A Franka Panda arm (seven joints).
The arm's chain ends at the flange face. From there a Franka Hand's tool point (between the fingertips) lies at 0.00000 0.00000 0.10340 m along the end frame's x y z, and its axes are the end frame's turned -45 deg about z.
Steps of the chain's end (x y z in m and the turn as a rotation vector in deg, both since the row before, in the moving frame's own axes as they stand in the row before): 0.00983, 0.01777, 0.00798, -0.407, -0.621, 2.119; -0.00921, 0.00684, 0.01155, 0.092, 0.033, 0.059; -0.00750, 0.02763, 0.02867, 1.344, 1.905, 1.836; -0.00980, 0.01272, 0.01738, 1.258, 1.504, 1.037; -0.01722, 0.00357, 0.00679, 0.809, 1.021, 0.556; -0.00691, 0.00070, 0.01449, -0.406, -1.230, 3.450; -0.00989, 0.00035, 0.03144, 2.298, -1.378, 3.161; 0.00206, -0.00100, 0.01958, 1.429, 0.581, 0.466; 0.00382, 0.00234, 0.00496, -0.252, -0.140, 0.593
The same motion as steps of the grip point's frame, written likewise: -0.00692, 0.01922, 0.00797, 0.151, -0.727, 2.119; -0.01119, -0.00175, 0.01155, 0.042, 0.088, 0.059; -0.02071, 0.01502, 0.02858, -0.397, 2.297, 1.836; -0.01240, 0.00241, 0.01732, -0.174, 1.953, 1.037; -0.01237, -0.00937, 0.00676, -0.150, 1.294, 0.556; -0.00744, -0.00550, 0.01446, 0.583, -1.157, 3.450; -0.00594, -0.01140, 0.03133, 2.599, 0.651, 3.161; 0.00473, -0.00032, 0.01954, 0.600, 1.421, 0.466; 0.00055, 0.00450, 0.00496, -0.079, -0.277, 0.593
